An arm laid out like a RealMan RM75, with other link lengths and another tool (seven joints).
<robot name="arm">
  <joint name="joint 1" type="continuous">
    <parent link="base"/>
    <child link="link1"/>
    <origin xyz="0 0 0.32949"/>
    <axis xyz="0 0 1"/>
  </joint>
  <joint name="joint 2" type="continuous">
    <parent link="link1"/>
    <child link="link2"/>
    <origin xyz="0 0 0" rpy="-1.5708 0 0"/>
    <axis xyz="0 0 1"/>
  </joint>
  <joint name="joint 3" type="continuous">
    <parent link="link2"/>
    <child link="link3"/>
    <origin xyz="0 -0.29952 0" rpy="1.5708 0 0"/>
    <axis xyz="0 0 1"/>
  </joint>
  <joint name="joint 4" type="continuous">
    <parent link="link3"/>
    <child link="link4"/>
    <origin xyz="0 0 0" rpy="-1.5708 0 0"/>
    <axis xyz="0 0 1"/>
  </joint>
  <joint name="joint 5" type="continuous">
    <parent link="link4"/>
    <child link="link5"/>
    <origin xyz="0 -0.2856 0" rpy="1.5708 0 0"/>
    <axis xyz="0 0 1"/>
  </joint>
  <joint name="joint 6" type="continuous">
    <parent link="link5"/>
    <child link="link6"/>
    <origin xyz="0 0 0" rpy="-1.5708 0 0"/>
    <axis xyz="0 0 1"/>
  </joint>
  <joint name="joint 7" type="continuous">
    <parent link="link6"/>
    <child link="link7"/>
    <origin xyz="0 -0.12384 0" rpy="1.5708 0 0"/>
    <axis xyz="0 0 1"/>
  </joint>
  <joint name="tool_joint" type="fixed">
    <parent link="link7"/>
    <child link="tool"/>
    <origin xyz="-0.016 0.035 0.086" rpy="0.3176 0 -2.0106"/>
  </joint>
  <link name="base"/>
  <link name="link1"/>
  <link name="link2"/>
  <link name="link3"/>
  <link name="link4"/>
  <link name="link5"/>
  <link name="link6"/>
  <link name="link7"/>
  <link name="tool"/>
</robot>
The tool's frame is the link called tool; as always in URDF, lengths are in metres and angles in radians. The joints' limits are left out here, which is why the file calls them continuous.
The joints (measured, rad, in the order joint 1, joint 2, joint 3, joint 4, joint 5, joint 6, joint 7), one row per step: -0.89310 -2.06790 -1.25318 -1.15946 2.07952 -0.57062 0.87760; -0.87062 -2.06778 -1.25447 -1.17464 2.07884 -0.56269 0.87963; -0.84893 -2.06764 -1.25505 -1.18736 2.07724 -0.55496 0.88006; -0.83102 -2.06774 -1.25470 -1.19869 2.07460 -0.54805 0.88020; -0.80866 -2.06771 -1.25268 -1.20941 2.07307 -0.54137 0.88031; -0.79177 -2.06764 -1.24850 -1.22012 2.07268 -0.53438 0.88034; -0.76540 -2.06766 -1.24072 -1.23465 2.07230 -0.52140 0.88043; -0.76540 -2.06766 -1.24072 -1.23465 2.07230 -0.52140 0.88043; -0.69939 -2.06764 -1.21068 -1.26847 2.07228 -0.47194 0.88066; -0.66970 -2.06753 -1.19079 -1.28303 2.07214 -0.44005 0.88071; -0.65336 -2.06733 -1.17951 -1.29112 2.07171 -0.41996 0.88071; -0.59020 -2.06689 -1.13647 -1.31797 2.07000 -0.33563 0.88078; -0.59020 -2.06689 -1.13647 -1.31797 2.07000 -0.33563 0.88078; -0.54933 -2.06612 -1.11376 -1.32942 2.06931 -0.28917 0.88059; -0.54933 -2.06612 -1.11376 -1.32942 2.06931 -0.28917 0.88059; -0.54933 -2.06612 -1.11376 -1.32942 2.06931 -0.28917 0.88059; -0.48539 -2.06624 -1.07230 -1.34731 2.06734 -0.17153 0.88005; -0.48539 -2.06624 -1.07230 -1.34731 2.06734 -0.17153 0.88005; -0.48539 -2.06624 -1.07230 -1.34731 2.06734 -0.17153 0.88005
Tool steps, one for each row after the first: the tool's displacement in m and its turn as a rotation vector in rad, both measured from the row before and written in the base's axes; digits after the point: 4 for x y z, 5 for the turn. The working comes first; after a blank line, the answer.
Tool pose at each row, in the base's axes (x y z in m, rotation vector in rad; the steps are taken from these numbers as rounded here): 0.0289 0.4754 -0.1386 -1.54994 -2.45009 -0.41584; 0.0255 0.4753 -0.1358 -1.53874 -2.46128 -0.43545; 0.0216 0.4752 -0.1334 -1.52422 -2.47443 -0.45250; 0.0189 0.4746 -0.1316 -1.51305 -2.48645 -0.46697; 0.0135 0.4738 -0.1302 -1.49660 -2.49914 -0.47822; 0.0106 0.4724 -0.1294 -1.48903 -2.50608 -0.48841; 0.0053 0.4703 -0.1287 -1.47544 -2.51637 -0.50442; 0.0053 0.4703 -0.1287 -1.47544 -2.51637 -0.50442; -0.0070 0.4644 -0.1286 -1.44427 -2.53601 -0.55549; -0.0116 0.4610 -0.1295 -1.43286 -2.54224 -0.58468; -0.0138 0.4593 -0.1297 -1.42620 -2.54563 -0.60420; -0.0226 0.4536 -0.1301 -1.39235 -2.55851 -0.68713; -0.0226 0.4536 -0.1301 -1.39235 -2.55851 -0.68713; -0.0316 0.4507 -0.1300 -1.35928 -2.56797 -0.73056; -0.0316 0.4507 -0.1300 -1.35928 -2.56797 -0.73056; -0.0316 0.4507 -0.1300 -1.35928 -2.56797 -0.73056; -0.0404 0.4493 -0.1259 -1.30044 -2.57213 -0.85752; -0.0404 0.4493 -0.1259 -1.30044 -2.57213 -0.85752; -0.0404 0.4493 -0.1259 -1.30044 -2.57213 -0.85752

-0.0034 -0.0001 0.0028 0.00769 -0.01378 0.00806; -0.0039 -0.0001 0.0024 0.00637 -0.01310 0.01081; -0.0027 -0.0006 0.0018 0.00449 -0.01220 0.00857; -0.0054 -0.0008 0.0014 0.00411 -0.00971 0.01234; -0.0029 -0.0014 0.0008 0.00375 -0.00768 0.00544; -0.0053 -0.0021 0.0007 0.00662 -0.01122 0.00948; 0.0000 0.0000 0.0000 0.00000 0.00000 0.00000; -0.0123 -0.0059 0.0001 0.02374 -0.03014 0.01946; -0.0046 -0.0034 -0.0009 0.01403 -0.01559 0.00590; -0.0022 -0.0017 -0.0002 0.00941 -0.01023 0.00314; -0.0088 -0.0057 -0.0004 0.04128 -0.04210 0.01635; 0.0000 0.0000 0.0000 0.00000 0.00000 0.00000; -0.0090 -0.0029 0.0001 0.02344 -0.02151 0.01885; 0.0000 0.0000 0.0000 0.00000 0.00000 0.00000; 0.0000 0.0000 0.0000 0.00000 0.00000 0.00000; -0.0088 -0.0014 0.0041 0.06943 -0.05688 0.02594; 0.0000 0.0000 0.0000 0.00000 0.00000 0.00000; 0.0000 0.0000 0.0000 0.00000 0.00000 0.00000
